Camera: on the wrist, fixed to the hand. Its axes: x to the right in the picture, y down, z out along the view.
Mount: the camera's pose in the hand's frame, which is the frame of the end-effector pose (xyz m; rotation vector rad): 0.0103 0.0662 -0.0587 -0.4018 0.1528 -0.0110
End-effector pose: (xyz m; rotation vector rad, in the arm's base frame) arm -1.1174 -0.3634 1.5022 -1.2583 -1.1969 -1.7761
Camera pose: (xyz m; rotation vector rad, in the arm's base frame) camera -1.0837 -0.4427 1.5250 -1.3036 -0.7859 -2.1505
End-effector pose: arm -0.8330 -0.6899 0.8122 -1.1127 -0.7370 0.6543
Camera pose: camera -0.7867 -0.6935 0.7362 -1.5076 -0.7604 0.4135
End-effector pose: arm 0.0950 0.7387 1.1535 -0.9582 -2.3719 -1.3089
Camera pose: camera 0.1264 0.7193 1.2346 -0.9060 -2.0431 -1.8362
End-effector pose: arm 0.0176 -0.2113 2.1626 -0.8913 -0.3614 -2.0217
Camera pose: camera 0.0409 -0.2879 2.1237 -0.9650 0.1319 -2.1959
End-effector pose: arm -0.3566 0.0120 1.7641 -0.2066 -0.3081 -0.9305
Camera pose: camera -0.2871 0.0249 1.7099 -0.4999 0.0223 -1.0073
